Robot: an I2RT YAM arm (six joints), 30 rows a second.
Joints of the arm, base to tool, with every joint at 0 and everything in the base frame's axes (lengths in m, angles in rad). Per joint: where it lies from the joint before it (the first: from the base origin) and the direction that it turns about. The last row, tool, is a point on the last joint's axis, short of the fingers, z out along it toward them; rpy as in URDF.
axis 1: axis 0 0 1 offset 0 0 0.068
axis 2: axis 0 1 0 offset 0.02 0.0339 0.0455
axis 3: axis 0 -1 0 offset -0.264 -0.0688 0
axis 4: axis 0 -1 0 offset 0.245 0.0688 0.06
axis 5: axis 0 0 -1 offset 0.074 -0.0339 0.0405
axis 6: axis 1 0 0 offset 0.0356 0 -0.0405
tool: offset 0 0 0 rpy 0 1.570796 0
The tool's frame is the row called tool.
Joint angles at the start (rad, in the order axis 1, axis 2, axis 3, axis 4, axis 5, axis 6):
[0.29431 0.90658 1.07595 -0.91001 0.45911 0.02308]
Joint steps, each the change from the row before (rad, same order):
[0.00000 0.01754 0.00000 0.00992 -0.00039 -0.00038]
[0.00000 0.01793 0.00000 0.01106 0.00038 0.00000]
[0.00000 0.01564 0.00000 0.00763 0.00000 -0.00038]
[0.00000 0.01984 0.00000 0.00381 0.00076 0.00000]
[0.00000 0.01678 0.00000 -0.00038 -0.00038 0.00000]
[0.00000 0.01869 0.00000 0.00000 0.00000 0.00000]
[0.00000 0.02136 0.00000 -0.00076 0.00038 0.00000]
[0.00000 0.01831 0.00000 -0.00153 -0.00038 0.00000]
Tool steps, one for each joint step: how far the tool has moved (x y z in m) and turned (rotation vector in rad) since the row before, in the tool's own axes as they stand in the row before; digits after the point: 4 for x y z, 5 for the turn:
[-0.0019 0.0022 0.0043 -0.00023 0.00684 -0.00376]
[-0.0020 0.0022 0.0044 0.00052 0.00615 -0.00304]
[-0.0014 0.0020 0.0039 0.00016 0.00718 -0.00393]
[-0.0012 0.0025 0.0050 0.00108 0.01435 -0.00711]
[-0.0006 0.0021 0.0042 -0.00004 0.01538 -0.00761]
[-0.0007 0.0023 0.0047 0.00037 0.01675 -0.00829]
[-0.0007 0.0026 0.0053 0.00082 0.01981 -0.00981]
[-0.0005 0.0023 0.0046 0.00002 0.01778 -0.00880]

